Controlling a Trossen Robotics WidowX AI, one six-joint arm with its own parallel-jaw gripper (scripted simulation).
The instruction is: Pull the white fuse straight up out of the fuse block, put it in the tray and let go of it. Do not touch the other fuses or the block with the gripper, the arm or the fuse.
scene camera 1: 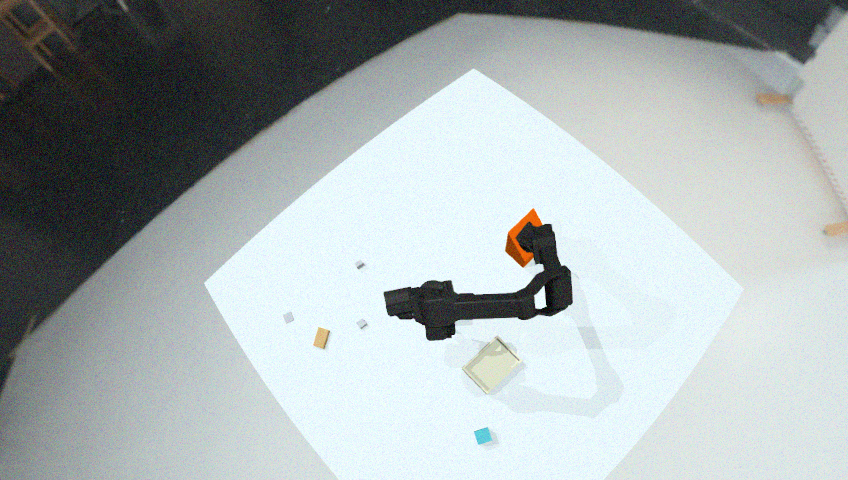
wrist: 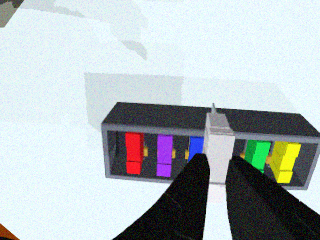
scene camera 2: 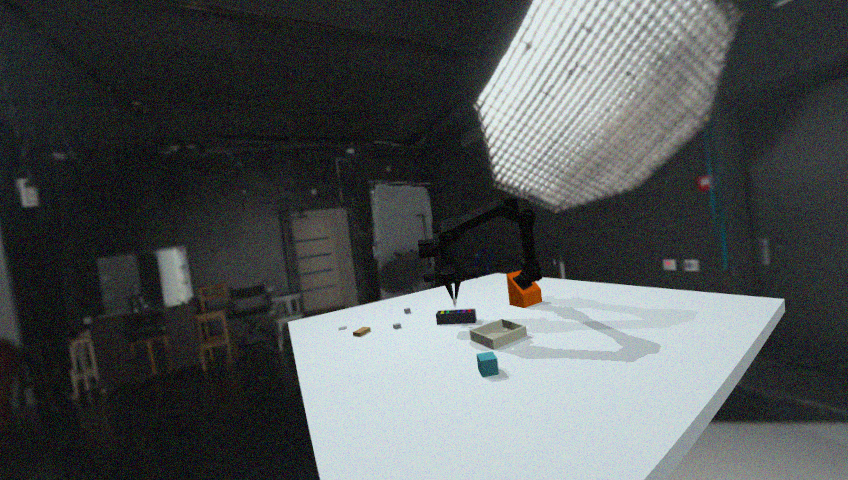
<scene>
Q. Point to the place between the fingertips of my gripper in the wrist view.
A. At 215,165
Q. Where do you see a beige tray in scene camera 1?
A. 489,367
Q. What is my gripper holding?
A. A white fuse.
</scene>
